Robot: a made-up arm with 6 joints.
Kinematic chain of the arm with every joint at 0, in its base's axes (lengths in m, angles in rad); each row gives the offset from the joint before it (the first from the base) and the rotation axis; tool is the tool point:
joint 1: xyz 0 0 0.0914 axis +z
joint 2: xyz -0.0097 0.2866 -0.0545 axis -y
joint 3: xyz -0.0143 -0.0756 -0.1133 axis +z
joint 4: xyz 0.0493 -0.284 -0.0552 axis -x
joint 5: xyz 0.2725 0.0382 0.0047 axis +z
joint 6: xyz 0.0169 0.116 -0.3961 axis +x
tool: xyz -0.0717 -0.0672 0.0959
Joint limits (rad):
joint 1: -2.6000..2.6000
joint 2: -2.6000..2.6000
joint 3: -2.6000..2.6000
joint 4: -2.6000..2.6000
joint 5: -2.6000..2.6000
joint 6: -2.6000..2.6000
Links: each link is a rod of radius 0.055 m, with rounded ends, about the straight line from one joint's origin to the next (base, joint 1, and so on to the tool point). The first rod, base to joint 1, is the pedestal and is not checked.
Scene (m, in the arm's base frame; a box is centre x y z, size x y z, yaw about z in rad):
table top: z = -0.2
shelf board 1: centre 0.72 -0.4 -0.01 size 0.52 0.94 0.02 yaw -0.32
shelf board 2: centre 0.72 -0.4 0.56 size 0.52 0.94 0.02 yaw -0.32
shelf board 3: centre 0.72 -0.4 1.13 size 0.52 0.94 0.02 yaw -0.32
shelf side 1: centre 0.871 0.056 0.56 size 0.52 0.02 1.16 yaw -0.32
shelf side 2: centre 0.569 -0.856 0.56 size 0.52 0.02 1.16 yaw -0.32
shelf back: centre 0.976 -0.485 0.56 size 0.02 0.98 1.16 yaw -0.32
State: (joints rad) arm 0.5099 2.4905 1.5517 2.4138 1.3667 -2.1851
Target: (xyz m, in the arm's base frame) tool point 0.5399 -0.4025 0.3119
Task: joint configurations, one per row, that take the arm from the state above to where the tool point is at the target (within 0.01 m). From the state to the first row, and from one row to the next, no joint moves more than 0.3 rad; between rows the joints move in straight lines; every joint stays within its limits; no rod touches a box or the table.
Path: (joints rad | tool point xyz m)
1: 0.3977 2.2051 1.3916 2.3683 1.3526 -2.1553 | -0.4572 0.0125 0.4469
2: 0.2855 1.9196 1.2315 2.3229 1.3385 -2.1256 | -0.2822 0.0131 0.5506
3: 0.1734 1.6342 1.0714 2.2774 1.3244 -2.0958 | -0.0898 -0.0200 0.5859
4: 0.0612 1.3488 0.9113 2.2320 1.3103 -2.0661 | 0.0830 -0.0920 0.5490
5: -0.0510 1.0633 0.7512 2.1865 1.2962 -2.0363 | 0.2011 -0.1937 0.4503
6: -0.1632 0.7779 0.5911 2.1411 1.2821 -2.0065 | 0.2399 -0.3031 0.3119
7: -0.2744 0.8326 0.7039 1.9194 1.0880 -2.1677 | 0.3348 -0.3561 0.3186
8: -0.3857 0.8874 0.8166 1.6977 0.8938 -2.3288 | 0.4376 -0.3885 0.3202
9: -0.4970 0.9421 0.9293 1.4760 0.6996 -2.4900 | 0.5399 -0.4025 0.3119

